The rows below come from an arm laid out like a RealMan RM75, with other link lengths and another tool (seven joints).
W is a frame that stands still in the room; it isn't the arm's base.
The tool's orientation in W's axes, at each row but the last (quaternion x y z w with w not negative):
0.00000, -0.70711, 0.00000, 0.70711
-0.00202, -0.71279, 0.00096, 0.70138
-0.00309, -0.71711, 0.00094, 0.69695
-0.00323, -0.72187, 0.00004, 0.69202
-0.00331, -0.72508, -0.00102, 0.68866
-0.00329, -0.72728, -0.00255, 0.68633
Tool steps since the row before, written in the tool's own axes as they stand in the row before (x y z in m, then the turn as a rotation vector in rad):
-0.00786, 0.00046, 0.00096, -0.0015, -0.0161, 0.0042
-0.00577, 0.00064, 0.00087, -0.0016, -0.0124, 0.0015
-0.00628, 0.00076, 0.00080, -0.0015, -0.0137, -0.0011
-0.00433, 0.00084, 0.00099, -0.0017, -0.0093, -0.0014
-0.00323, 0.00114, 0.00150, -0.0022, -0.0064, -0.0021
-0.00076, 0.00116, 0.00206, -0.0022, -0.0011, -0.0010
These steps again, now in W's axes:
-0.00096, 0.00046, -0.00786, -0.0042, -0.0161, -0.0015
-0.00078, 0.00062, -0.00579, -0.0015, -0.0124, -0.0016
-0.00062, 0.00073, -0.00630, 0.0011, -0.0137, -0.0014
-0.00080, 0.00082, -0.00437, 0.0014, -0.0093, -0.0016
-0.00132, 0.00114, -0.00331, 0.0022, -0.0064, -0.0021
-0.00200, 0.00118, -0.00088, 0.0011, -0.0011, -0.0021

